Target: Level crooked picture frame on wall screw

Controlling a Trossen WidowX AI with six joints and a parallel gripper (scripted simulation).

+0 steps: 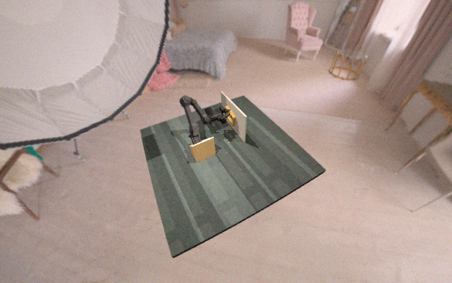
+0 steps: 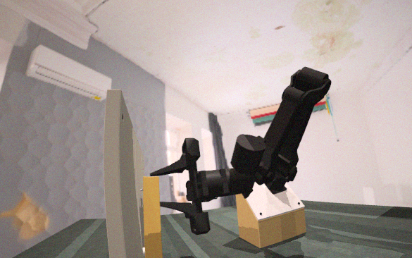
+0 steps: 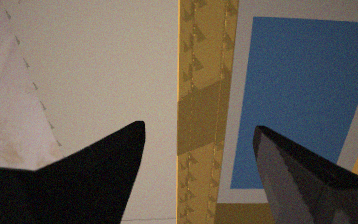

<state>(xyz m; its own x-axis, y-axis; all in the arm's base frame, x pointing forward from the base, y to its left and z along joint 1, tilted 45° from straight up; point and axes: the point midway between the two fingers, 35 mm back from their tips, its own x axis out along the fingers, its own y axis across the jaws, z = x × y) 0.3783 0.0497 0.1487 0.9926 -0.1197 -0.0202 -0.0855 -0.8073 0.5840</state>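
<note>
The picture frame is 5 cm below my gripper tip and 1 cm ahead of it. Also, from my gripper tip: wall panel 6 cm below, 2 cm ahead.
</note>
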